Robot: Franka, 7 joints.
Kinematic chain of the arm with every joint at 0, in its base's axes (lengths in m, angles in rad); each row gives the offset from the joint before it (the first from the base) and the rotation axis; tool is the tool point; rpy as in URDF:
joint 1: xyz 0 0 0.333 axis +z
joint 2: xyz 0 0 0 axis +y
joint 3: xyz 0 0 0.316 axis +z
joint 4: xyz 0.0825 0 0 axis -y
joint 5: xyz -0.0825 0 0.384 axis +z
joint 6: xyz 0 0 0 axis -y
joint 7: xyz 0.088 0 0 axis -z
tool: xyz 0 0 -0.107 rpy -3.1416 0 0
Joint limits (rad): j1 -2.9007..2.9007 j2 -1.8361..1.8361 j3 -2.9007..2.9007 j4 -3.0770..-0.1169 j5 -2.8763..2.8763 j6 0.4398..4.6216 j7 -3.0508..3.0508
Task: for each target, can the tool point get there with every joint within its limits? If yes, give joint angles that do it. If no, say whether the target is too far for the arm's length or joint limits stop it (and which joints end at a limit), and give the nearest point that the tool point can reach.
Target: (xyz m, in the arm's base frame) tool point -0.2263 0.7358 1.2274
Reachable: no: too far | nearest point -0.1645 0.5349 0.9832 | short by 0.322 m
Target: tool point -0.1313 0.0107 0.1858
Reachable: yes | joints 2.1937 0.6543 0.1148 -2.8465 0.6317 0.9203 0.5420
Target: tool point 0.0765 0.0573 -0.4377
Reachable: no: joint limits stop it (at a limit: joint 2) | nearest point 0.1013 0.0759 -0.3371 | short by 0.105 m
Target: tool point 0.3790 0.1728 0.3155
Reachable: yes | joints -2.0603 0.2519 2.3638 -2.6726 1.9290 2.1295 -2.3579
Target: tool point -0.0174 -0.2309 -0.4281
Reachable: no: joint limits stop it (at a limit: joint 2) | nearest point -0.0179 -0.2369 -0.3588 | short by 0.070 m
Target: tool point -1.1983 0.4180 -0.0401
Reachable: no: too far | nearest point -0.7771 0.2711 0.0910 | short by 0.465 m
